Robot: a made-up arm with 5 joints.
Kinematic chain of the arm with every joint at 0, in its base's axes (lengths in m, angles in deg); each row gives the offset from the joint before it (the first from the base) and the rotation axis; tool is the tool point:
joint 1: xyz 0 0 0.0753 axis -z
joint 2: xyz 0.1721 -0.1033 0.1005 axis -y
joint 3: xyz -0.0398 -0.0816 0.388 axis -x
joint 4: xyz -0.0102 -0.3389 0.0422 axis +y
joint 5: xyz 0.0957 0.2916 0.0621 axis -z
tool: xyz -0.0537 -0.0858 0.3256
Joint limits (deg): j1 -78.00..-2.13 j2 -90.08..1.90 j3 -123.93..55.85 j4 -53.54..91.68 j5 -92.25..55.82
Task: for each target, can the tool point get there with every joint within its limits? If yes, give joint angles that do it. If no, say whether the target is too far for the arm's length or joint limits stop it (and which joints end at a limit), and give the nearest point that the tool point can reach.
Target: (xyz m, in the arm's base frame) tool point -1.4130 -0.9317 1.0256
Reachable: no: too far | nearest point -0.1864 -0.4316 0.7295 | short by 1.357 m
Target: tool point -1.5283 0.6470 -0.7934
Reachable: no: too far | nearest point 0.1163 0.5227 -0.1571 | short by 1.768 m
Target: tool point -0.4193 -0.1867 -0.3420
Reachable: no: joint limits stop it (at a limit: joint 1, joint 2, joint 3, joint 4) | nearest point -0.1274 -0.3900 0.2406 | short by 0.683 m
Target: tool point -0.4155 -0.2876 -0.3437
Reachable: no: joint limits stop it (at a limit: joint 1, joint 2, joint 3, joint 4) | nearest point -0.1212 -0.3959 0.2359 | short by 0.659 m
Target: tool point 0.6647 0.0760 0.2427
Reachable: yes | joints -29.74 -28.06 -67.28 73.44 -53.10
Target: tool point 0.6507 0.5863 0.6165
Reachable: yes | joints -49.34 -52.12 28.92 9.13 -16.89
